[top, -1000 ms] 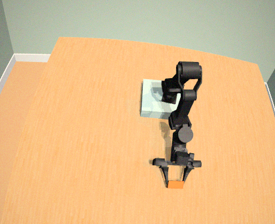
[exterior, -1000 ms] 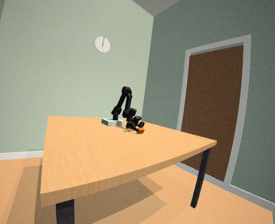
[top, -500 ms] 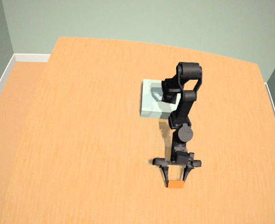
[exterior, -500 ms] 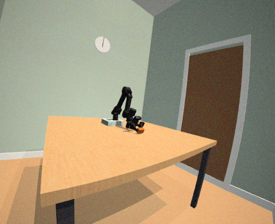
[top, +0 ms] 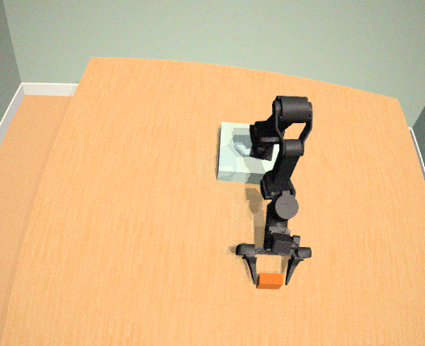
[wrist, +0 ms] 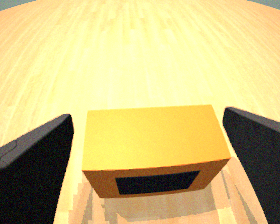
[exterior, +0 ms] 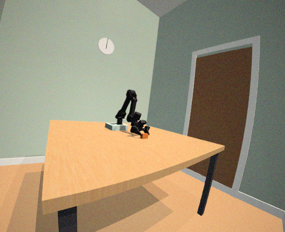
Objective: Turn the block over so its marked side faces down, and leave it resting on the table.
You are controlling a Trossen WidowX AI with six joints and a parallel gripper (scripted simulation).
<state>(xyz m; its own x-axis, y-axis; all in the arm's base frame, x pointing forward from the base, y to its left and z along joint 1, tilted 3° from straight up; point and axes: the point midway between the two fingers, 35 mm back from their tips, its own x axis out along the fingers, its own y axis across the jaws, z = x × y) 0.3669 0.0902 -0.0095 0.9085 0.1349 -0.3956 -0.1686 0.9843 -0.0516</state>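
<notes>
My gripper tip is now 2 cm past the orange block and 1 cm above it.
</notes>
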